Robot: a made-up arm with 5 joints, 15 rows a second.
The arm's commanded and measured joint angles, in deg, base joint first. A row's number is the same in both.
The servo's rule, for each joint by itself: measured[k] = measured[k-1] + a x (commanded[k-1-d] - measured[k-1]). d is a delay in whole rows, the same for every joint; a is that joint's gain. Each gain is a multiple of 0.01, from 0.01 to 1. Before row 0 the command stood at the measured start. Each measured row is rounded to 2 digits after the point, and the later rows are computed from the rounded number. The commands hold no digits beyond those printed.
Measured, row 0:
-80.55 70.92 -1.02 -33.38 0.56
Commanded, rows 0 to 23:
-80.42 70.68 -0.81 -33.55 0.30
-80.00 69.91 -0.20 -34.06 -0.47
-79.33 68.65 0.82 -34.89 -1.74
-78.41 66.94 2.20 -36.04 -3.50
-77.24 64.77 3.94 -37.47 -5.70
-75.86 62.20 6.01 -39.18 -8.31
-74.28 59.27 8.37 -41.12 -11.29
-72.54 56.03 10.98 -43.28 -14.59
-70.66 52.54 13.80 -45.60 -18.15
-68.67 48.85 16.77 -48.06 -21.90
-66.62 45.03 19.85 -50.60 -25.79
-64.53 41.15 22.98 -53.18 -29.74
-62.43 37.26 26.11 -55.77 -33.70
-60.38 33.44 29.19 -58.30 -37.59
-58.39 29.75 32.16 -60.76 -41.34
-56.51 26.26 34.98 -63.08 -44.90
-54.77 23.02 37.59 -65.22 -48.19
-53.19 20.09 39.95 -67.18 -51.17
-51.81 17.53 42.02 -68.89 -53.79
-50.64 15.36 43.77 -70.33 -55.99
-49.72 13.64 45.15 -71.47 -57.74
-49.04 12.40 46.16 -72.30 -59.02
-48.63 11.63 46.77 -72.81 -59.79
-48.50 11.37 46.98 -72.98 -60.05
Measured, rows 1 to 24:
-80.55 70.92 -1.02 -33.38 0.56
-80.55 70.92 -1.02 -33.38 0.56
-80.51 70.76 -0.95 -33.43 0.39
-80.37 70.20 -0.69 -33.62 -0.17
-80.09 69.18 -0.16 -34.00 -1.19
-79.64 67.70 0.67 -34.61 -2.69
-78.99 65.77 1.81 -35.47 -4.65
-78.14 63.41 3.28 -36.58 -7.03
-77.10 60.68 5.06 -37.94 -9.80
-75.87 57.61 7.13 -39.54 -12.91
-74.46 54.26 9.46 -41.36 -16.32
-72.90 50.69 12.02 -43.37 -19.95
-71.20 46.95 14.76 -45.54 -23.75
-69.40 43.12 17.64 -47.83 -27.64
-67.52 39.25 20.60 -50.21 -31.58
-65.59 35.42 23.61 -52.64 -35.49
-63.65 31.68 26.60 -55.08 -39.29
-61.72 28.10 29.53 -57.48 -42.94
-59.84 24.75 32.35 -59.80 -46.35
-58.04 21.67 35.01 -62.01 -49.48
-56.36 18.94 37.46 -64.07 -52.28
-54.82 16.58 39.67 -65.95 -54.69
-53.44 14.64 41.59 -67.61 -56.67
-52.25 13.16 43.19 -69.02 -58.20
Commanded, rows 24 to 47:
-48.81 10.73 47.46 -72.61 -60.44
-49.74 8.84 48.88 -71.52 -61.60
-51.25 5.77 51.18 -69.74 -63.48
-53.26 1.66 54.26 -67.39 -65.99
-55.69 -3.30 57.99 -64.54 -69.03
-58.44 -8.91 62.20 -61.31 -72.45
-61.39 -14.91 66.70 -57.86 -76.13
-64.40 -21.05 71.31 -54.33 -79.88
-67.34 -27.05 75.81 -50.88 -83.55
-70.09 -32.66 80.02 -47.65 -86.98
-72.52 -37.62 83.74 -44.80 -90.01
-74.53 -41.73 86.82 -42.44 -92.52
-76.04 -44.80 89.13 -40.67 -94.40
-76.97 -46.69 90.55 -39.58 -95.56
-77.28 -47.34 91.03 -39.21 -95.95
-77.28 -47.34 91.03 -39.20 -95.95
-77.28 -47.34 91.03 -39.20 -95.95
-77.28 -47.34 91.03 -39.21 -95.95
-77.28 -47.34 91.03 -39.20 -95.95
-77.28 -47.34 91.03 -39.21 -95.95
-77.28 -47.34 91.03 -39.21 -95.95
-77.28 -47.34 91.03 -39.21 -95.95
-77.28 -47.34 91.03 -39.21 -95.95
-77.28 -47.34 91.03 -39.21 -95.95
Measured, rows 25 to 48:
-51.27 12.15 44.44 -70.16 -59.23
-50.52 11.64 45.33 -71.01 -59.76
-50.06 11.04 46.08 -71.49 -60.20
-49.97 9.59 47.06 -71.50 -61.11
-50.32 7.07 48.50 -70.97 -62.65
-51.11 3.50 50.52 -69.90 -64.82
-52.35 -0.99 53.13 -68.29 -67.56
-53.99 -6.22 56.30 -66.20 -70.74
-55.99 -11.96 59.94 -63.70 -74.24
-58.26 -17.96 63.92 -60.89 -77.91
-60.71 -23.96 68.08 -57.89 -81.58
-63.24 -29.70 72.26 -54.82 -85.09
-65.75 -34.93 76.28 -51.81 -88.29
-68.12 -39.42 79.97 -49.00 -91.04
-70.26 -42.97 83.18 -46.50 -93.22
-72.07 -45.43 85.76 -44.42 -94.74
-73.48 -46.69 87.60 -42.86 -95.53
-74.51 -47.12 88.80 -41.76 -95.80
-75.26 -47.27 89.58 -40.99 -95.90
-75.81 -47.32 90.09 -40.46 -95.93
-76.21 -47.33 90.42 -40.08 -95.94
-76.50 -47.34 90.63 -39.82 -95.95
-76.71 -47.34 90.77 -39.64 -95.95
-76.86 -47.34 90.86 -39.51 -95.95

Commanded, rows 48 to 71:
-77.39 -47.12 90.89 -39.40 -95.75
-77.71 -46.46 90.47 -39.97 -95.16
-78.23 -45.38 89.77 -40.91 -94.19
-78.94 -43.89 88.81 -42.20 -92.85
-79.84 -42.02 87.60 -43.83 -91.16
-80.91 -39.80 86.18 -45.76 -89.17
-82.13 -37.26 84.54 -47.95 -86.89
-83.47 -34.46 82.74 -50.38 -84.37
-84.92 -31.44 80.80 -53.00 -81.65
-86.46 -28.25 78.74 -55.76 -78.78
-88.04 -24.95 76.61 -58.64 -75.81
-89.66 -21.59 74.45 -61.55 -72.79
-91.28 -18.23 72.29 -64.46 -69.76
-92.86 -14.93 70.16 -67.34 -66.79
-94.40 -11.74 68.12 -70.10 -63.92
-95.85 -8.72 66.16 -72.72 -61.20
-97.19 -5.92 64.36 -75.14 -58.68
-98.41 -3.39 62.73 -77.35 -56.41
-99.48 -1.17 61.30 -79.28 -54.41
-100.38 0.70 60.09 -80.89 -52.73
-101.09 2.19 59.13 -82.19 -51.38
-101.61 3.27 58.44 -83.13 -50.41
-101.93 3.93 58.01 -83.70 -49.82
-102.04 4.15 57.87 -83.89 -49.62
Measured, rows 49 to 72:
-76.97 -47.34 90.92 -39.42 -95.95
-77.05 -47.34 90.96 -39.36 -95.95
-77.14 -47.19 90.94 -39.37 -95.82
-77.29 -46.71 90.78 -39.55 -95.39
-77.54 -45.83 90.43 -39.96 -94.61
-77.92 -44.55 89.86 -40.63 -93.47
-78.44 -42.88 89.07 -41.59 -91.97
-79.11 -40.85 88.06 -42.84 -90.15
-79.93 -38.48 86.83 -44.37 -88.03
-80.89 -35.83 85.40 -46.17 -85.65
-81.98 -32.93 83.79 -48.22 -83.05
-83.19 -29.84 82.02 -50.48 -80.27
-84.50 -26.61 80.13 -52.93 -77.37
-85.89 -23.30 78.14 -55.52 -74.39
-87.35 -19.95 76.09 -58.20 -71.38
-88.84 -16.64 74.01 -60.94 -68.40
-90.34 -13.41 71.95 -63.69 -65.49
-91.83 -10.31 69.92 -66.40 -62.70
-93.28 -7.41 67.97 -69.02 -60.09
-94.67 -4.76 66.14 -71.52 -57.70
-95.97 -2.39 64.45 -73.85 -55.56
-97.16 -0.35 62.92 -75.96 -53.72
-98.22 1.33 61.59 -77.83 -52.20
-99.14 2.61 60.49 -79.42 -51.04

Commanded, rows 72 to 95:
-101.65 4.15 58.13 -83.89 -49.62
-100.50 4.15 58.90 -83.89 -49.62
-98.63 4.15 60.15 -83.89 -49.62
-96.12 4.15 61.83 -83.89 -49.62
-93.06 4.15 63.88 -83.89 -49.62
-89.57 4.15 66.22 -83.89 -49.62
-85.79 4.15 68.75 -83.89 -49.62
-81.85 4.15 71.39 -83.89 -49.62
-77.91 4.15 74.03 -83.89 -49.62
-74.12 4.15 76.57 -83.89 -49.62
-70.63 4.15 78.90 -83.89 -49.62
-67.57 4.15 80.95 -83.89 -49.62
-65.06 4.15 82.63 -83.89 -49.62
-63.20 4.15 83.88 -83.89 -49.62
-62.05 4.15 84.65 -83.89 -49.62
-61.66 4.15 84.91 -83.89 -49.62
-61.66 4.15 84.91 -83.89 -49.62
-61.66 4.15 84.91 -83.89 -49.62
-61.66 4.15 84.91 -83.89 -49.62
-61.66 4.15 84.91 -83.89 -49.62
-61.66 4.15 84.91 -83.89 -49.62
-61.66 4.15 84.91 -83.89 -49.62
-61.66 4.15 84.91 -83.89 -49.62
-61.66 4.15 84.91 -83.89 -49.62
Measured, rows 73 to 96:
-99.89 3.48 59.62 -80.70 -50.25
-100.47 3.92 59.01 -81.66 -49.84
-100.79 4.07 58.70 -82.33 -49.70
-100.71 4.12 58.77 -82.80 -49.65
-100.15 4.14 59.25 -83.13 -49.63
-99.06 4.15 60.15 -83.36 -49.62
-97.44 4.15 61.46 -83.52 -49.62
-95.32 4.15 63.13 -83.63 -49.62
-92.75 4.15 65.10 -83.71 -49.62
-89.81 4.15 67.30 -83.76 -49.62
-86.60 4.15 69.66 -83.80 -49.62
-83.23 4.15 72.08 -83.83 -49.62
-79.83 4.15 74.47 -83.85 -49.62
-76.52 4.15 76.74 -83.86 -49.62
-73.43 4.15 78.80 -83.87 -49.62
-70.67 4.15 80.58 -83.88 -49.62
-68.34 4.15 82.00 -83.88 -49.62
-66.54 4.15 83.02 -83.88 -49.62
-65.22 4.15 83.68 -83.88 -49.62
-64.26 4.15 84.11 -83.88 -49.62
-63.56 4.15 84.39 -83.88 -49.62
-63.05 4.15 84.57 -83.88 -49.62
-62.67 4.15 84.69 -83.88 -49.62
-62.40 4.15 84.77 -83.88 -49.62

